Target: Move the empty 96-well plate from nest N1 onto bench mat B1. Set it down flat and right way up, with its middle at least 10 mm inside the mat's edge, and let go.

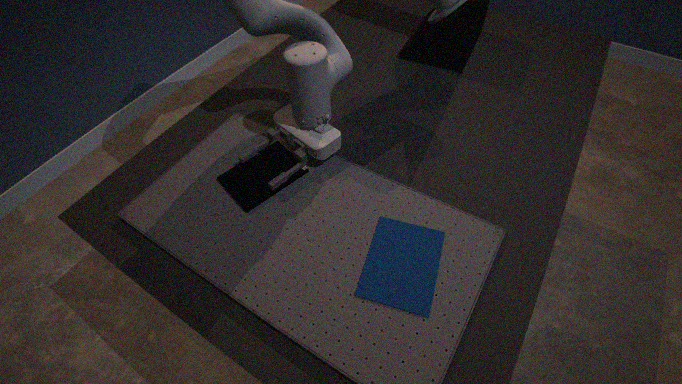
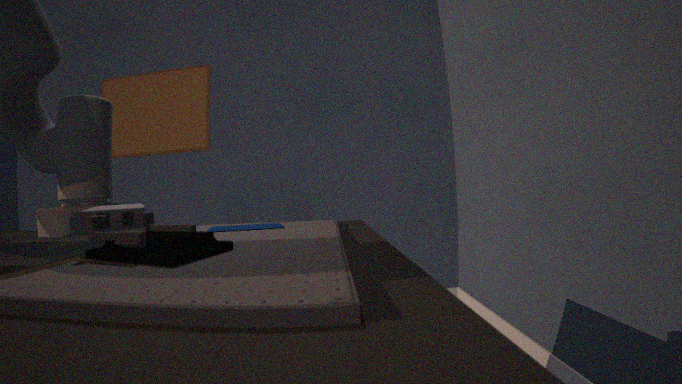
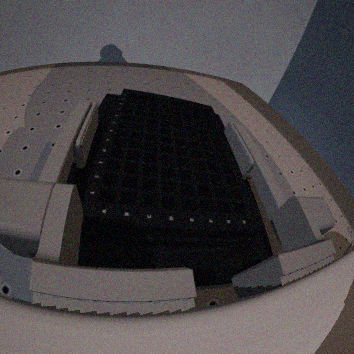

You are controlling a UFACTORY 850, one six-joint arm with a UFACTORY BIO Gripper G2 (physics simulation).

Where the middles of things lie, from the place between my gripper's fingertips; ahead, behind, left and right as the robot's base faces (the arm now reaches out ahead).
I see my gripper 2 cm past the black 96-well plate [image 1: 251,177] and 1 cm above it. Round my hand: blue bench mat B1 [image 1: 400,271]: 3 cm ahead, 35 cm to the left, 3 cm below; then black nest N1 [image 2: 126,256]: 2 cm behind, 2 cm below.
